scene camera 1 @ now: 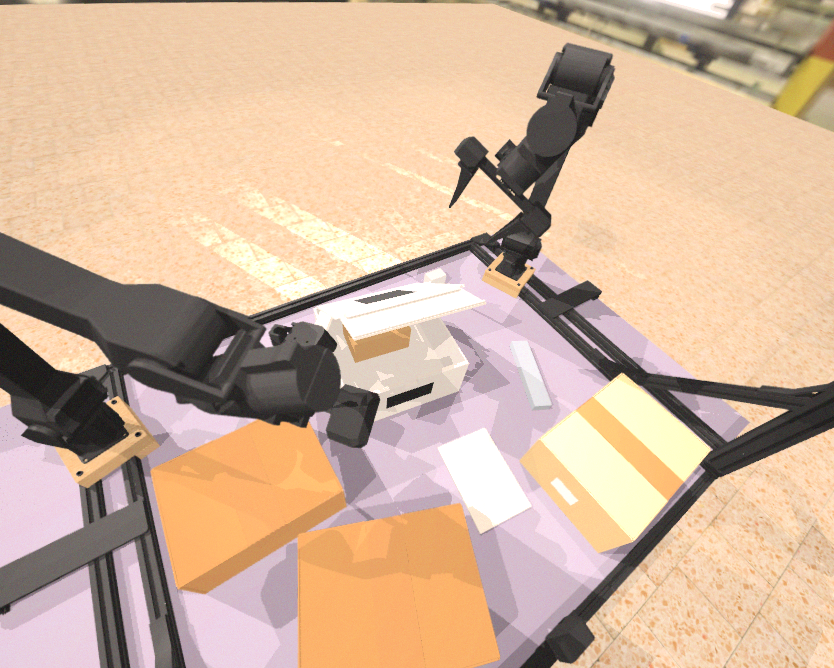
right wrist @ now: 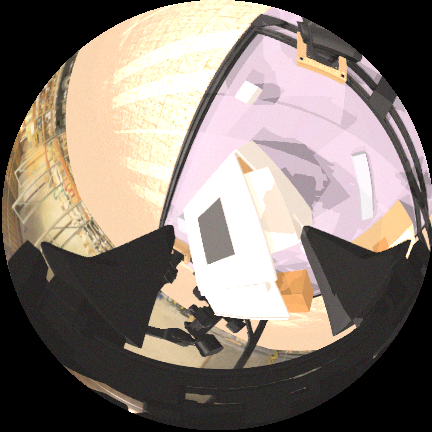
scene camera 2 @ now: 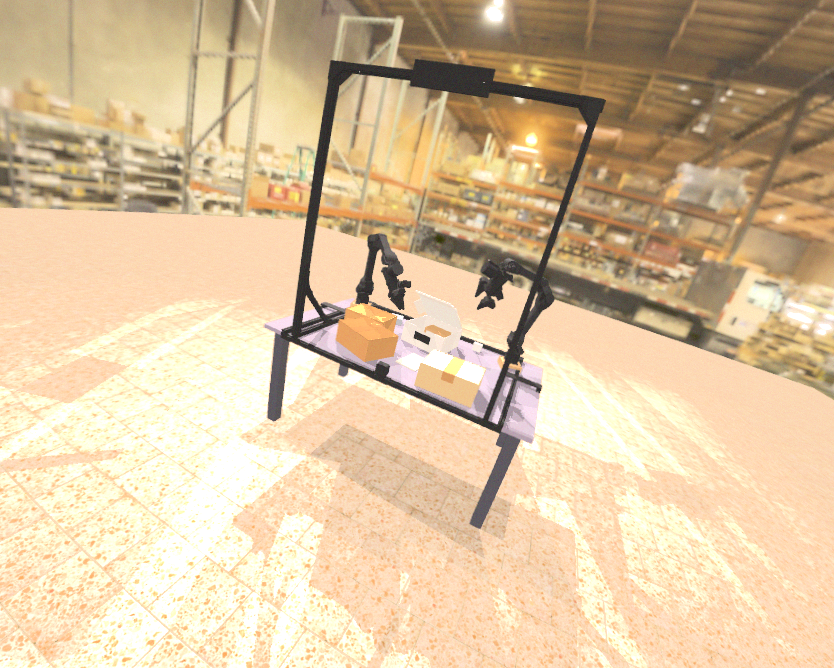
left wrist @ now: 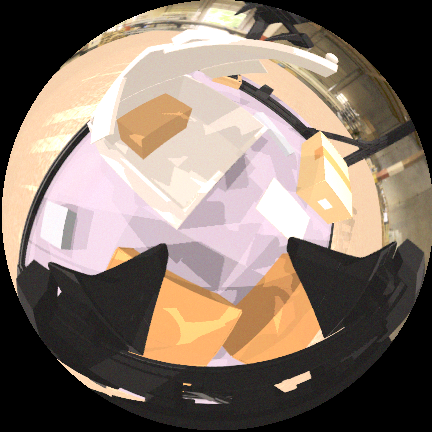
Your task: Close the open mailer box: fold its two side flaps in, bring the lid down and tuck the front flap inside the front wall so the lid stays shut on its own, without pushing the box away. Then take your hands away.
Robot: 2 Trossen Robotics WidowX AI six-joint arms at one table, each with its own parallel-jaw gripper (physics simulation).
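Pixels of known places: left gripper, fingertip midpoint: (scene camera 2: pixel 402 309) (left wrist: pixel 228 247); right gripper, fingertip midpoint: (scene camera 1: pixel 468 225) (right wrist: pixel 241 232) (scene camera 2: pixel 476 303) (left wrist: pixel 250 26); left arm's base, link origin: (scene camera 1: pixel 98 435) (right wrist: pixel 178 254); right arm's base, link origin: (scene camera 1: pixel 510 269) (right wrist: pixel 322 52).
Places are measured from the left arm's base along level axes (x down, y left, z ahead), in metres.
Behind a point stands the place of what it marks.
The white mailer box (scene camera 1: pixel 417 375) @(x 0.043, y -0.272, z 0.455 m) (scene camera 2: pixel 421 337) @(x -0.009, y -0.305, z 0.384 m) (left wrist: pixel 220 135) @(x 0.042, y -0.292, z 0.509 m) stands open on the table. Its lid (scene camera 1: pixel 414 306) @(x -0.197, y -0.274, z 0.409 m) (scene camera 2: pixel 437 307) @(x -0.149, y -0.207, z 0.422 m) (right wrist: pixel 215 265) @(x -0.161, y -0.213, z 0.415 m) is raised and leans over the opening. A brown block (scene camera 1: pixel 379 344) @(x 0.003, y -0.183, z 0.436 m) (left wrist: pixel 155 122) @(x -0.017, y -0.167, z 0.432 m) is inside toward the back. I cannot tell exactly how both side flaps stand. My left gripper (scene camera 2: pixel 405 295) @(x -0.113, y -0.286, z 0.258 m) (left wrist: pixel 228 247) @(x -0.113, y -0.286, z 0.258 m) is open and empty, beside the box's left side; in scene camera 1 its arm partly hides that side. My right gripper (scene camera 1: pixel 469 224) @(x -0.227, y -0.231, z 0.597 m) (scene camera 2: pixel 480 297) @(x -0.227, y -0.231, z 0.597 m) (right wrist: pixel 241 232) @(x -0.227, y -0.231, z 0.597 m) is open and empty, above and behind the box's right side, apart from the lid.
Two orange boxes (scene camera 1: pixel 247 480) @(x -0.047, y -0.243, z 0.112 m) (scene camera 1: pixel 396 598) @(x -0.053, y -0.487, z 0.148 m) stand front left. A tan taped box (scene camera 1: pixel 616 462) @(x -0.054, y -0.631, z 0.496 m) (left wrist: pixel 325 182) @(x -0.050, y -0.531, z 0.445 m) stands front right. A white card (scene camera 1: pixel 485 480) @(x 0.041, y -0.493, z 0.375 m), a pale bar (scene camera 1: pixel 530 375) @(x 0.029, y -0.446, z 0.611 m) and small white blocks (scene camera 1: pixel 435 276) (left wrist: pixel 56 225) lie around. A black frame (scene camera 2: pixel 316 173) @(x -0.622, y -0.581, z -0.143 m) surrounds the table.
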